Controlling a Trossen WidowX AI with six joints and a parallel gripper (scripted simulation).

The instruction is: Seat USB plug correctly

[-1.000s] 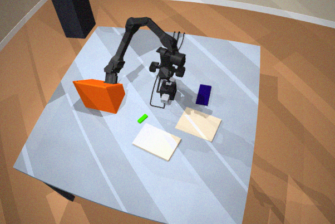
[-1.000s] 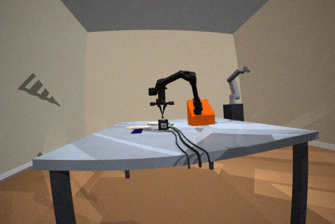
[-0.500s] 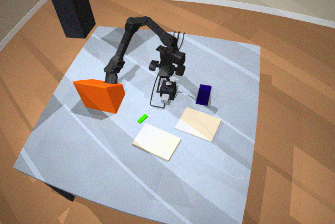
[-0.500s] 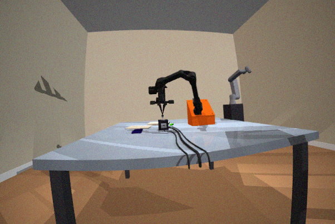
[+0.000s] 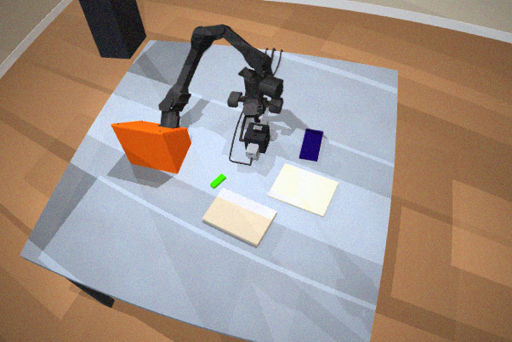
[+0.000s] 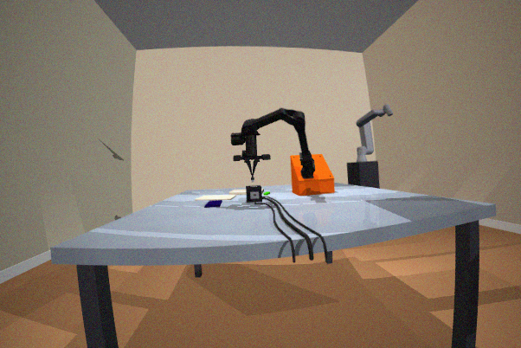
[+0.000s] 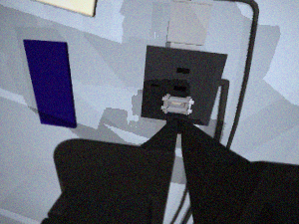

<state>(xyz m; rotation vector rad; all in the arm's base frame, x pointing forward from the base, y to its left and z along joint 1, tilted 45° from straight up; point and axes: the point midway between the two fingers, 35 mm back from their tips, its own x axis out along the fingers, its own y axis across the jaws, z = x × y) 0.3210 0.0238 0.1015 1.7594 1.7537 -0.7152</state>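
My gripper tip is now 20 mm above the USB plug. Round my gripper tip: green block: 100 mm behind, 210 mm to the right, 130 mm below; dark blue block: 200 mm ahead, 30 mm to the left, 130 mm below.
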